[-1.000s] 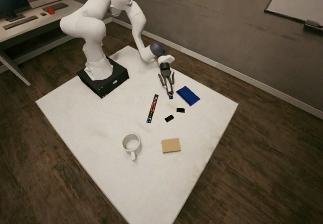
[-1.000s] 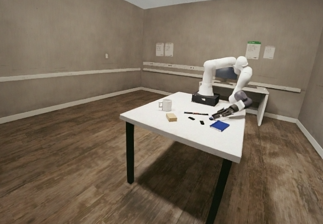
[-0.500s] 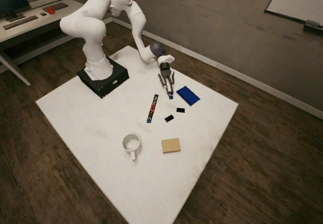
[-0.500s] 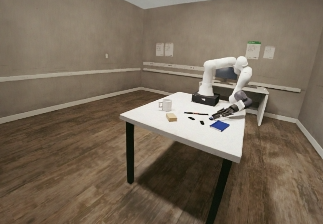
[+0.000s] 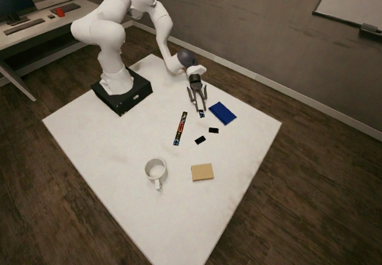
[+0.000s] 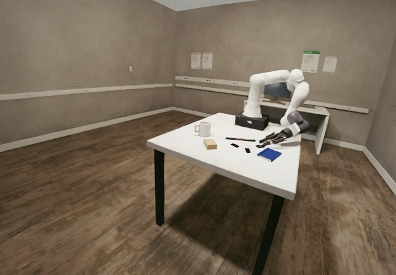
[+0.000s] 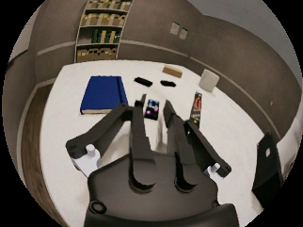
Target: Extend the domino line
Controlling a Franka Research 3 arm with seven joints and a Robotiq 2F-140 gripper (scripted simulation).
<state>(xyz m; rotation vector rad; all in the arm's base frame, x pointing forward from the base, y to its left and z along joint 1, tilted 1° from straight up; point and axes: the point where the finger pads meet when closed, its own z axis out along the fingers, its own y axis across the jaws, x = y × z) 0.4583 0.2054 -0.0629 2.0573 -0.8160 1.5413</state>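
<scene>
Right now the domino is 30 mm below my hand, 30 mm ahead of it and 20 mm to the right of it. From my hand the other things lie so: tan block 320 mm to the right, 230 mm ahead, 20 mm below; white mug 450 mm to the right, 60 mm ahead, 10 mm above.
</scene>
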